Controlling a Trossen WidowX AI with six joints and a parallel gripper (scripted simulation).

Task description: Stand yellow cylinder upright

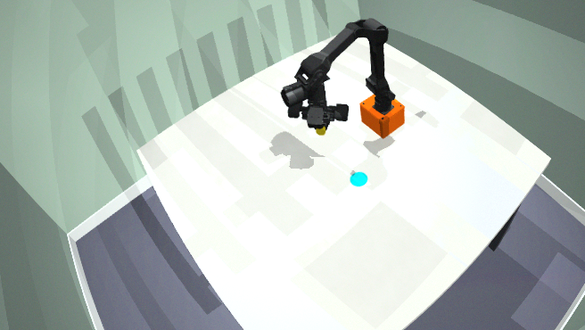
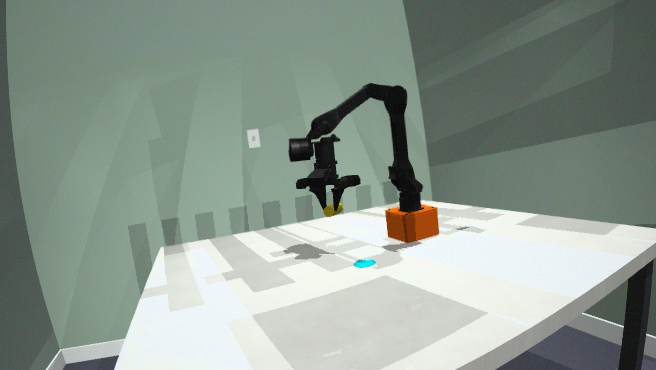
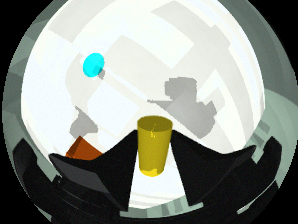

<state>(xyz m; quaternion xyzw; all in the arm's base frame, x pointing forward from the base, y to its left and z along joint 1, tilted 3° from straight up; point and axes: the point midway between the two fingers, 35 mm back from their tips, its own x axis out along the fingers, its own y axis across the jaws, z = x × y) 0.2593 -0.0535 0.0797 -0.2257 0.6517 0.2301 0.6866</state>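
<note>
Now: gripper tip 160 mm to the right of the cyan circle, 130 mm above it and 10 mm past it. The rest, counted from my gripper tip: yellow tall cylinder 20 mm behind, 10 mm to the right.
</note>
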